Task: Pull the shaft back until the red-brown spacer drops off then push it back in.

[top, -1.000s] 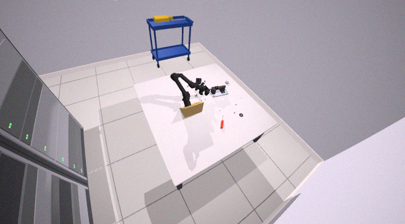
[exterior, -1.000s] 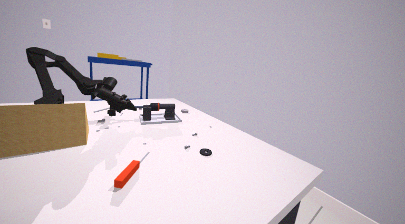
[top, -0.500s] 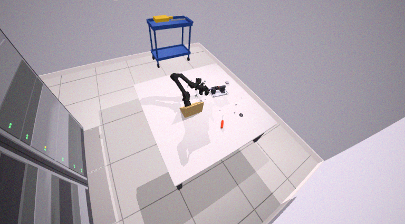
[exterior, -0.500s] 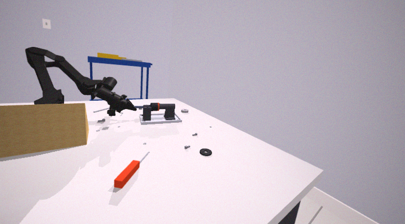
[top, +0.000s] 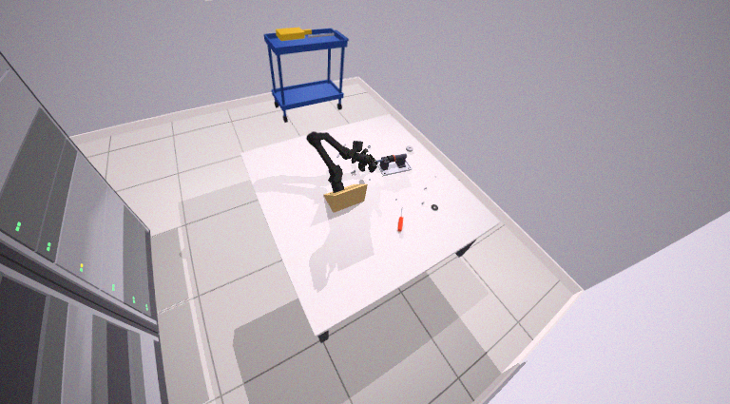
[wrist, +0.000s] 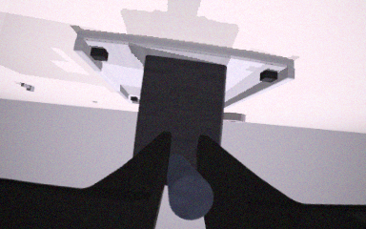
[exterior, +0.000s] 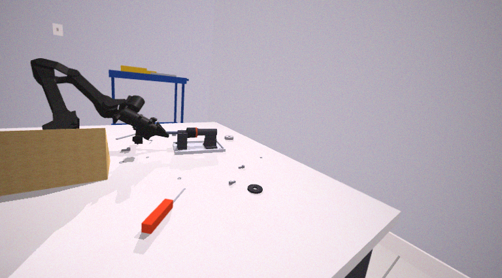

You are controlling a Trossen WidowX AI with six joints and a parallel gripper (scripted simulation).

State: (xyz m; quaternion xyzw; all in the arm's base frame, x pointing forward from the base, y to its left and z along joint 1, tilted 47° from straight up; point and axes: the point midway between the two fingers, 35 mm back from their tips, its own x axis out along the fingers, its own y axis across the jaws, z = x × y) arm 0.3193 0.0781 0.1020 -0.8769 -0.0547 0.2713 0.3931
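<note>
My gripper tip is now 6 cm short of the round shaft, 2 cm below it and 1 cm to the left of it. The rest, counted from my gripper tip: grey ring (36 cm ahead, 9 cm to the left, 6 cm below); then red-brown spacer (12 cm ahead, 2 cm above, 1 cm to the right).
</note>
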